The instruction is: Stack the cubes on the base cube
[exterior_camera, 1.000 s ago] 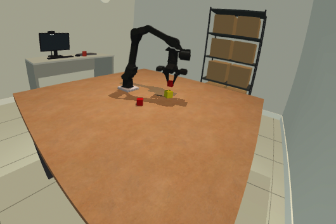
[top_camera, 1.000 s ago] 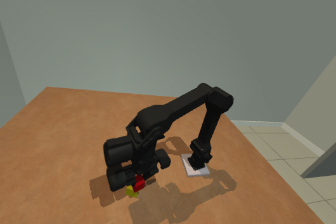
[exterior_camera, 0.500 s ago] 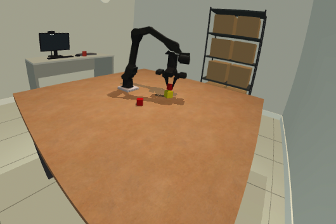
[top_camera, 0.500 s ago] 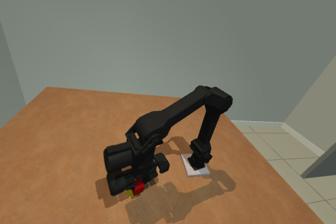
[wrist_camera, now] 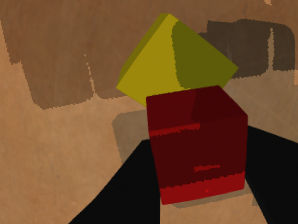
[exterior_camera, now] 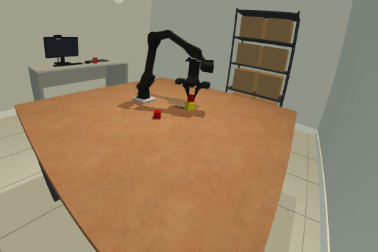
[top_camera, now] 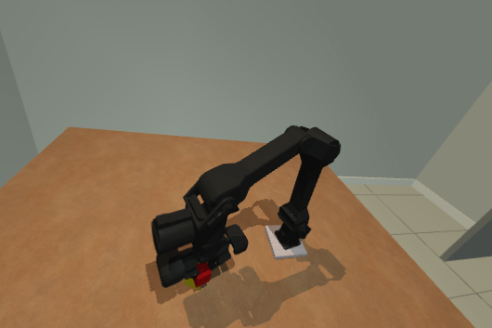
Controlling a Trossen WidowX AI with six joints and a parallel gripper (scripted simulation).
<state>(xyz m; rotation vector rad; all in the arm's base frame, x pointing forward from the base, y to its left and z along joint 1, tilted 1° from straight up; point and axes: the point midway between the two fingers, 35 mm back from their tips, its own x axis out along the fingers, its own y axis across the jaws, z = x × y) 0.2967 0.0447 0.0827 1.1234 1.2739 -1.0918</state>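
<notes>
My gripper tip is 2 cm to the left of the yellow base cube and 4 cm above it.
</notes>
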